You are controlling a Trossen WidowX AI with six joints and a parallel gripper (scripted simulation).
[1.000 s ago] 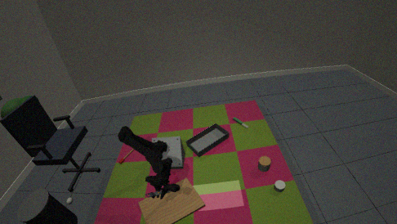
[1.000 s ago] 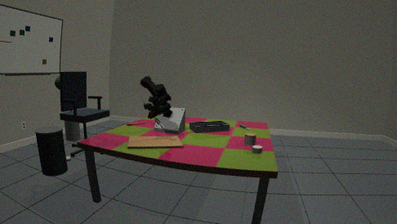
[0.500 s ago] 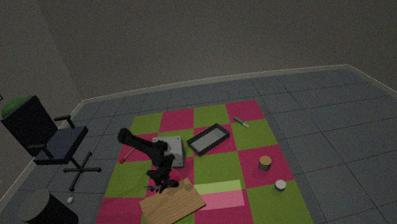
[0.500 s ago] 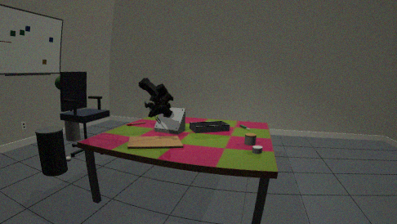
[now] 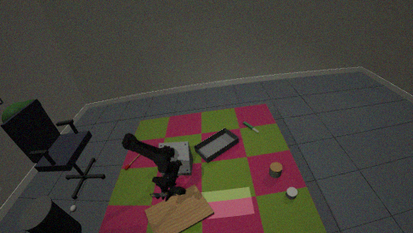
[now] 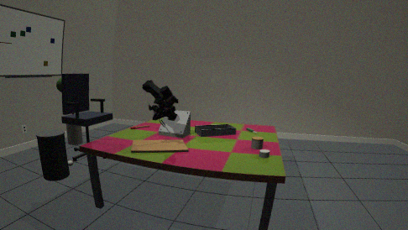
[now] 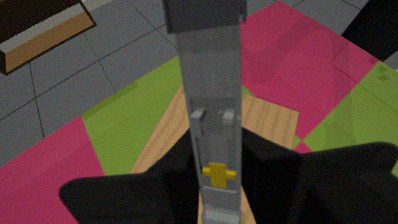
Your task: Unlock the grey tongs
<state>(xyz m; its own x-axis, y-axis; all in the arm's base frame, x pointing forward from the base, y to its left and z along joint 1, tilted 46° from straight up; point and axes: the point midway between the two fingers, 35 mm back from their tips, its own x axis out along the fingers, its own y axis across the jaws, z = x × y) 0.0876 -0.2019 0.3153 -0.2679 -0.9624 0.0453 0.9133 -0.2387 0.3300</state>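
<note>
Right now the wooden board is 170 mm below my gripper tip, 20 mm to the left of it and 20 mm ahead of it. From my gripper tip the other things lie so: roasting tin: 570 mm to the left, 220 mm ahead, 150 mm below; then yellow lock piece: 30 mm to the left, 20 mm above, 10 mm ahead; then red tool: 450 mm behind, 400 mm to the left, 180 mm below.
</note>
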